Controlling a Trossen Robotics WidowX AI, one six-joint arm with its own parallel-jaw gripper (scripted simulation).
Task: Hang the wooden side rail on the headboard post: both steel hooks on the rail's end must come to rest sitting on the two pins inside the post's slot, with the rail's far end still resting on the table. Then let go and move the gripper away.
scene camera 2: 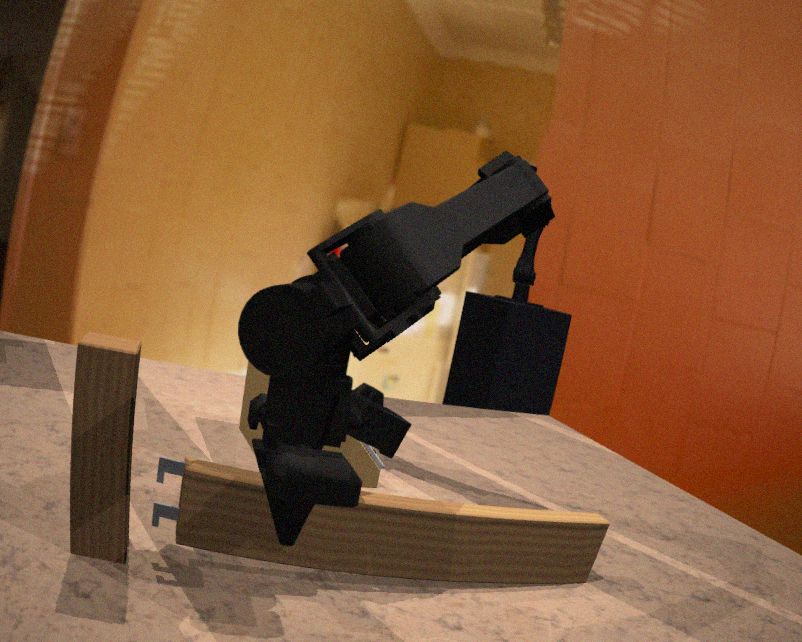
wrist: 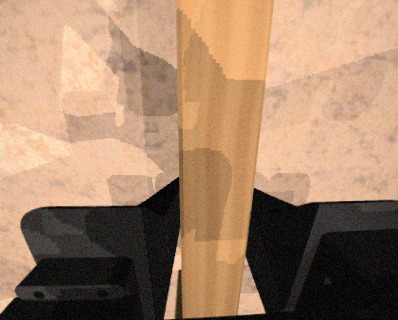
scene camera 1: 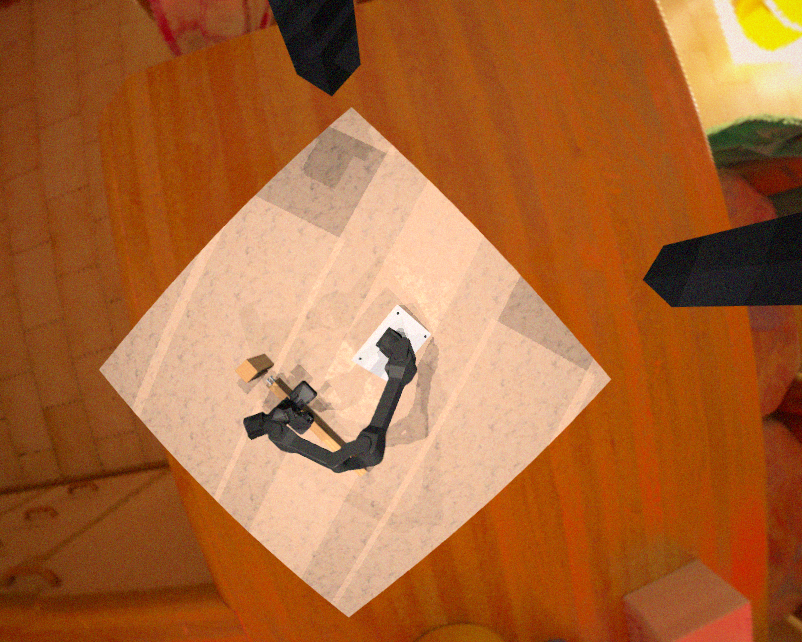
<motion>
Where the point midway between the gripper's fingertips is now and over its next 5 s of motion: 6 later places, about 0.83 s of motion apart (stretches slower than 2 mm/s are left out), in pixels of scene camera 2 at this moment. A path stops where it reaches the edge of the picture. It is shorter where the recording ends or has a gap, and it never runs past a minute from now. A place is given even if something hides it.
My gripper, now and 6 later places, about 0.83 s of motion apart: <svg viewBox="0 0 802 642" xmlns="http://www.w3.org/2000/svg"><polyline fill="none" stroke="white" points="283,536 280,536 277,536 274,535 271,535 268,535 265,534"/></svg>
</motion>
